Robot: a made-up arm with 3 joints.
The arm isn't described. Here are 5 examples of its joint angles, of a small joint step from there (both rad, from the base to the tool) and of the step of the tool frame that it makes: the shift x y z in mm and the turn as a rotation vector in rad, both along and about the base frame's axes.
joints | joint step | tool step
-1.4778 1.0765 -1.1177 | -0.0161 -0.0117 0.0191 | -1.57 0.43 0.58 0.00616 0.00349 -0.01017
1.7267 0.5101 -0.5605 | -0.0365 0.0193 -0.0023 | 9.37 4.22 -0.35 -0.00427 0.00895 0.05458
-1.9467 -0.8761 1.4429 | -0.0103 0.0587 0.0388 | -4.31 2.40 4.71 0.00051 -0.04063 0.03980
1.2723 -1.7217 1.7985 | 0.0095 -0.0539 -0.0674 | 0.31 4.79 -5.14 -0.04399 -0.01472 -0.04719
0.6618 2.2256 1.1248 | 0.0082 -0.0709 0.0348 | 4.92 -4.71 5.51 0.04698 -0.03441 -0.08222
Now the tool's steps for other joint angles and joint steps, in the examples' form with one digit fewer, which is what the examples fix.
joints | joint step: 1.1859 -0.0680 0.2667 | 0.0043 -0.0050 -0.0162
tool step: -0.5 -0.6 -0.1 0.0004 -0.0110 0.0047
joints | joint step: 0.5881 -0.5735 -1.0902 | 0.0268 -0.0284 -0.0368
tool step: -5.5 -6.6 0.5 0.0130 -0.0296 -0.0278
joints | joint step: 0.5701 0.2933 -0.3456 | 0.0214 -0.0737 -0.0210
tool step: -2.0 -12.8 -0.2 0.0487 -0.0071 -0.0638
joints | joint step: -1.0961 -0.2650 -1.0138 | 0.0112 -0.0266 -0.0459
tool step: 3.8 -1.9 1.2 0.0284 0.0237 0.0007
